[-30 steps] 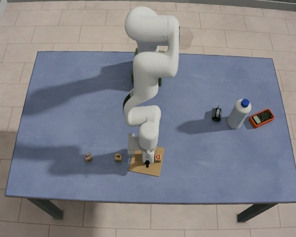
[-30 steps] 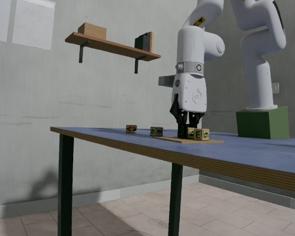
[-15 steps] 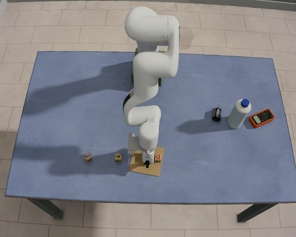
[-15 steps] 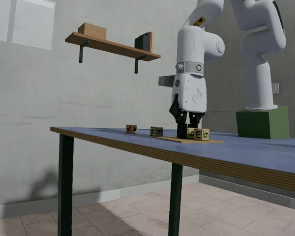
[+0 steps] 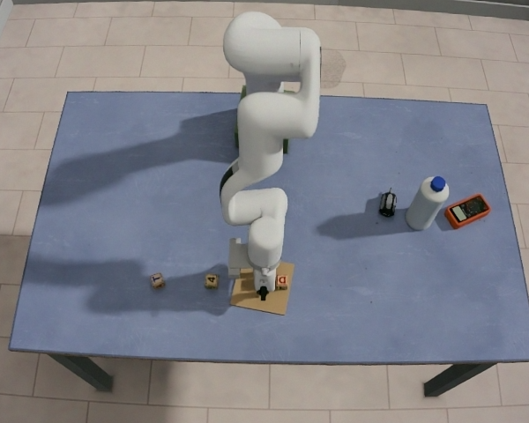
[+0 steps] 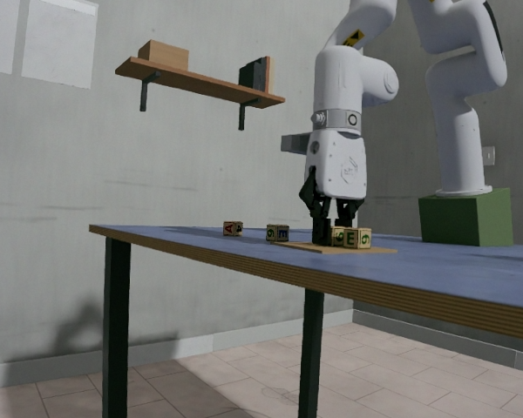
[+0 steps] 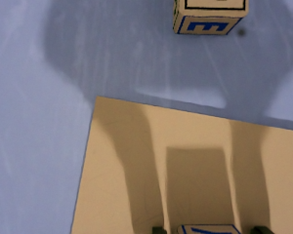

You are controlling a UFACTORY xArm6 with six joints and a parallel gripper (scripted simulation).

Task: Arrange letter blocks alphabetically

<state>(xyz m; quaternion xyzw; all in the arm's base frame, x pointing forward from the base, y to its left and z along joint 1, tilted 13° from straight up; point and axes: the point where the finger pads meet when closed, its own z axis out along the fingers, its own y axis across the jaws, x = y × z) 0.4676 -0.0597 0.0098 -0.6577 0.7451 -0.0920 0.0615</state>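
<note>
Right now my hand is 20 mm above the tan mat. Also, from my hand: black object 370 mm to the left, 190 mm behind, 10 mm below; wooden block 50 mm to the left, 10 mm below, 10 mm ahead; orange multimeter 600 mm to the left, 140 mm behind, 10 mm below.
</note>
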